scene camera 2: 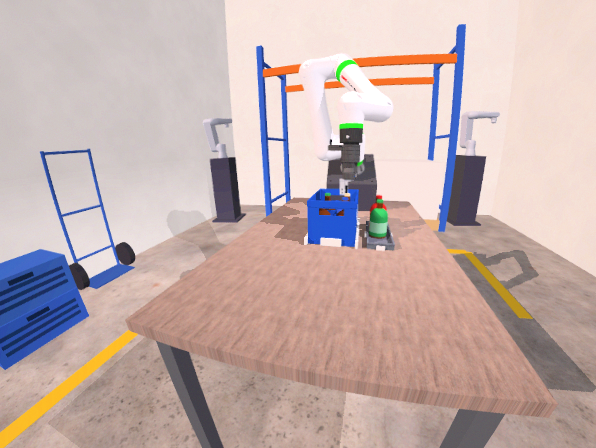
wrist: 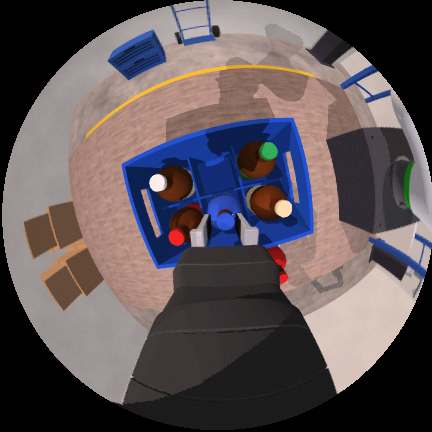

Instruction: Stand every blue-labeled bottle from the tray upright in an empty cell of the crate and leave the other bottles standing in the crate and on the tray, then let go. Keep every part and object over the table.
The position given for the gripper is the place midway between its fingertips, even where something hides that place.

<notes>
In view: the gripper (wrist: 222,221), a blue-labeled bottle (wrist: 222,207), a green-capped bottle (wrist: 255,159), a red-capped bottle (wrist: 189,216), a white-capped bottle (wrist: 173,182) and a cream-capped bottle (wrist: 268,202).
</notes>
